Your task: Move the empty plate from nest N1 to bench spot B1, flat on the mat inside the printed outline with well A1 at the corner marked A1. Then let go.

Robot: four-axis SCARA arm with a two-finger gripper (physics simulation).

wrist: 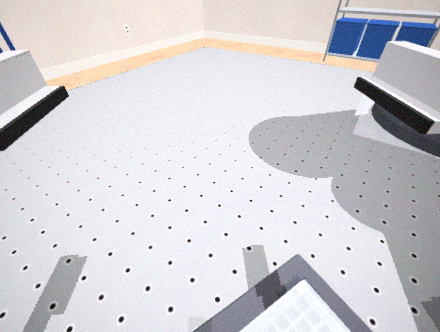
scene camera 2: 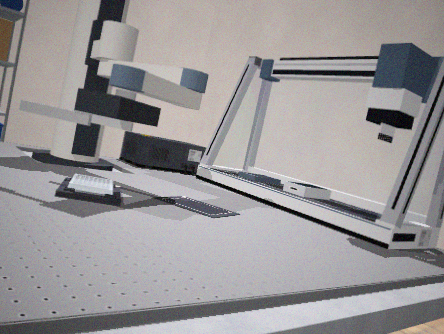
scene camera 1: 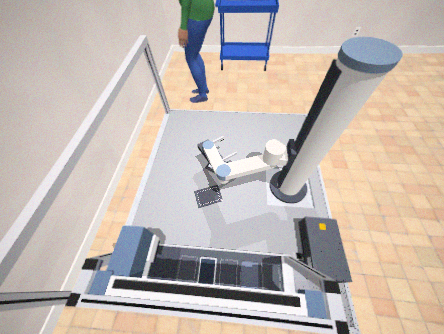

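Seen in the pictures: gripper, fingertip midpoint: (wrist: 214, 68) (scene camera 2: 49, 110) (scene camera 1: 229, 144); arm's base, origin of the base link: (scene camera 2: 73, 163) (scene camera 1: 287, 186).
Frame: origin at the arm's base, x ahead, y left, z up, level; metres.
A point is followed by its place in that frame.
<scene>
The empty plate (scene camera 2: 92, 184) @(x 0.531, y -0.139, z 0.039 m) (wrist: 295, 311) @(x 0.445, y -0.138, z 0.035 m), whitish and clear, sits in the dark nest N1 (scene camera 2: 114, 198) @(x 0.582, y -0.111, z 0.025 m) (wrist: 327, 295) @(x 0.419, y -0.121, z 0.025 m); the arm hides it in scene camera 1. The bench spot mat (scene camera 1: 208, 196) @(x 0.543, y 0.120, z 0.015 m) (scene camera 2: 207, 207) @(x 0.555, y 0.139, z 0.015 m), dark with a light printed outline, lies bare beside the nest; its A1 mark is not legible. My gripper (scene camera 1: 229, 146) @(x 0.421, y -0.216, z 0.165 m) (wrist: 214, 68) @(x 0.421, y -0.216, z 0.165 m) is open and empty, with its fingers wide apart above the bench. In scene camera 2 it is well above the plate's height. In the wrist view the plate's corner shows at the bottom edge, partly cut off.
The arm's column (scene camera 1: 325, 125) @(x 0.037, y 0.065, z 0.652 m) (scene camera 2: 67, 85) @(x 0.025, y -0.071, z 0.239 m) stands on the bench. A gantry machine (scene camera 1: 205, 292) @(x 0.445, y 0.644, z 0.521 m) (scene camera 2: 295, 210) @(x 0.557, y 0.450, z 0.025 m) runs along one side, with a dark box (scene camera 1: 325, 250) @(x -0.110, y 0.421, z 0.128 m) (scene camera 2: 160, 152) @(x -0.033, y 0.327, z 0.079 m) near it. A person (scene camera 1: 197, 45) and a blue cart (scene camera 1: 245, 51) are beyond the bench.
</scene>
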